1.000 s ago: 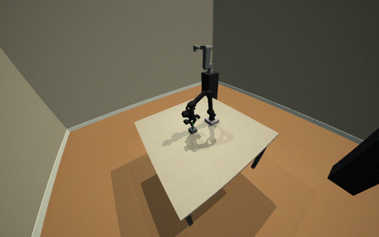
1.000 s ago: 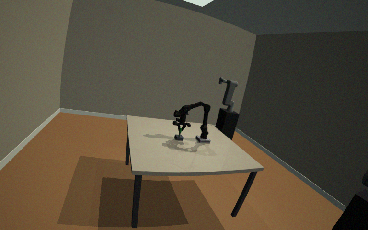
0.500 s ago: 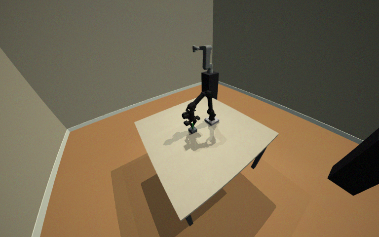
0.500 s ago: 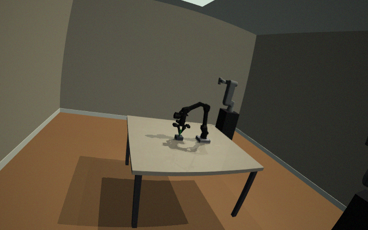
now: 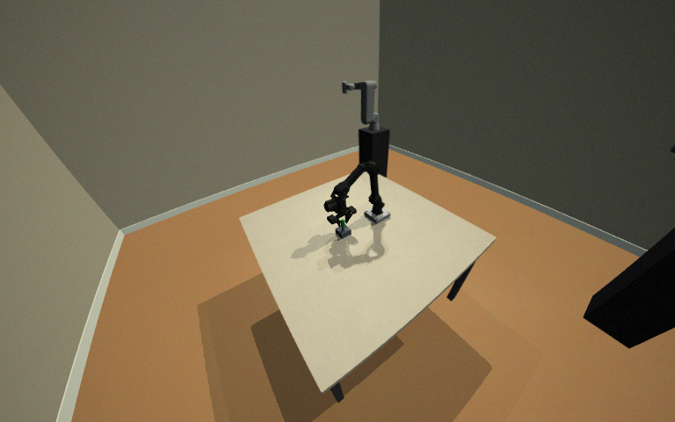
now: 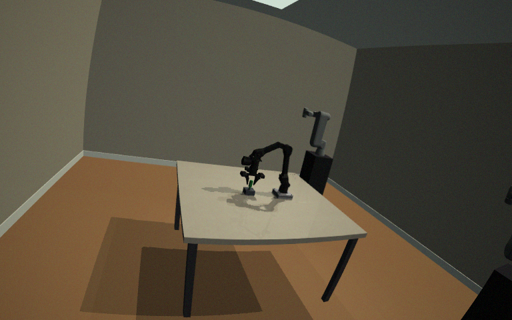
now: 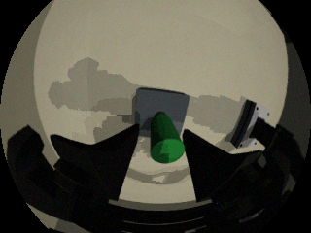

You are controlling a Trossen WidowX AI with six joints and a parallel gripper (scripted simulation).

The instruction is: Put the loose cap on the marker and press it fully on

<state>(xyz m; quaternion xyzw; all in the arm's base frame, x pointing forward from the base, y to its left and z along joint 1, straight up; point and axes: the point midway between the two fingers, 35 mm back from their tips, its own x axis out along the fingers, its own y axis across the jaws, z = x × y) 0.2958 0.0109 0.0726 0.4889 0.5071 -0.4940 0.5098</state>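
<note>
The green cap is 1 cm above my gripper tip.
</note>
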